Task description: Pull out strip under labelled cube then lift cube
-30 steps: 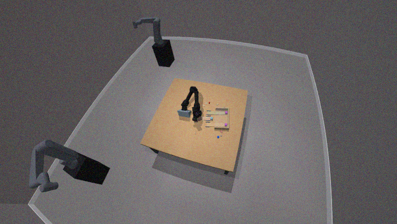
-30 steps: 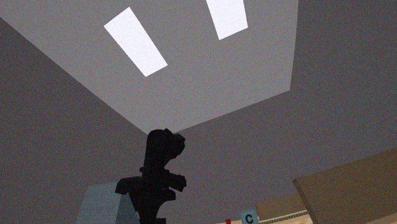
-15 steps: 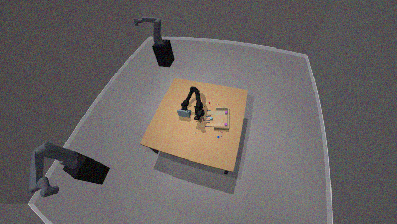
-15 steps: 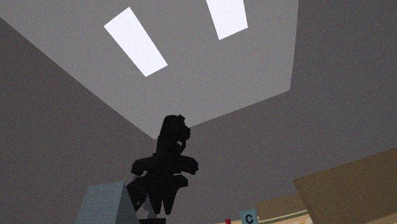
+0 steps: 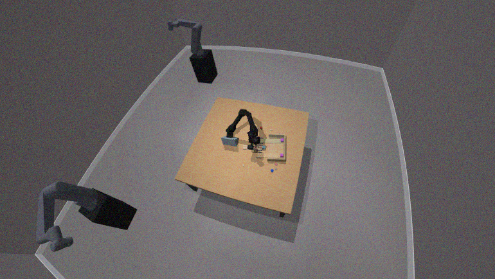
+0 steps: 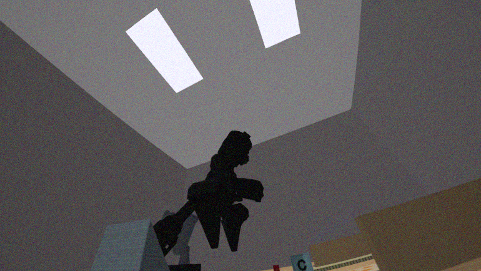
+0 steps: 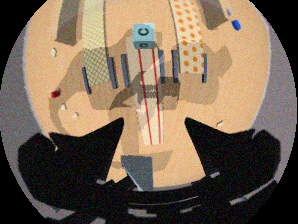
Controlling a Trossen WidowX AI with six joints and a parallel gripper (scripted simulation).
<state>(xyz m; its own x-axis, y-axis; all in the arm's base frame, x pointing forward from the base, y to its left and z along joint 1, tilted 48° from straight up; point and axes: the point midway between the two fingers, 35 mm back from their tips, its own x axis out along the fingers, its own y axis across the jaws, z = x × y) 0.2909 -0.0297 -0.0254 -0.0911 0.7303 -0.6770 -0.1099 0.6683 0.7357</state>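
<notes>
The labelled cube lies 12 cm ahead of my gripper tip, 3 cm to the left of it and 4 cm below it. Round my gripper tip: blue piece: 28 cm ahead, 21 cm to the right, 5 cm below.
</notes>
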